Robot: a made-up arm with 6 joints.
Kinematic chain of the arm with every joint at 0, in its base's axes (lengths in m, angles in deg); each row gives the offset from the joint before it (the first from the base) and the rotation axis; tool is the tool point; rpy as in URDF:
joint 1: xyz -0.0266 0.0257 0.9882 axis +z
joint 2: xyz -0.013 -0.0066 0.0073 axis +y
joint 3: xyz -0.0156 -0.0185 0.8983 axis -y
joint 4: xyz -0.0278 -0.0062 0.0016 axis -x
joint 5: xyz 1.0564 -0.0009 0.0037 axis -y
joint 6: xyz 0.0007 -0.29 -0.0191 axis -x
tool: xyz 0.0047 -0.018 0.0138 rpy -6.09 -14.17 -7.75
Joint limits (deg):
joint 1: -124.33..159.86
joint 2: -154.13..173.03
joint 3: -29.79..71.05
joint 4: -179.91..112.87
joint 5: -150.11..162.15
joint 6: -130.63..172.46
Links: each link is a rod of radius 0.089 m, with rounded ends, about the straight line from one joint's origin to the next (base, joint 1, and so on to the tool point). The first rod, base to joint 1, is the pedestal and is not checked.
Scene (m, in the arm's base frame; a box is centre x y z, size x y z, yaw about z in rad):
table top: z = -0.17
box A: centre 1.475 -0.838 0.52 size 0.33 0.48 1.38 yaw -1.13
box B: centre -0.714 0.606 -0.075 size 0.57 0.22 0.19 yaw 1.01
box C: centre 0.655 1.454 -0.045 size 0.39 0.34 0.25 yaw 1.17
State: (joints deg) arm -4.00 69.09 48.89 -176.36 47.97 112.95
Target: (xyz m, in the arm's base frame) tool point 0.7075 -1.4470 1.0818
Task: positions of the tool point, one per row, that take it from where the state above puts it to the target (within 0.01 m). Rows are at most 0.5 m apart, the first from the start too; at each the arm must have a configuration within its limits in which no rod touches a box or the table.
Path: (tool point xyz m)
1: 1.7759 0.1163 1.2897
2: 1.7129 0.0987 1.6223
3: 1.5870 0.0897 1.9399
4: 1.4021 0.0907 2.2305
5: 1.4955 -0.2742 2.0150
6: 1.4601 -0.6543 1.7848
7: 1.3002 -1.0024 1.5475
8: 1.0377 -1.2764 1.3108
9: 0.7074 -1.4471 1.0819

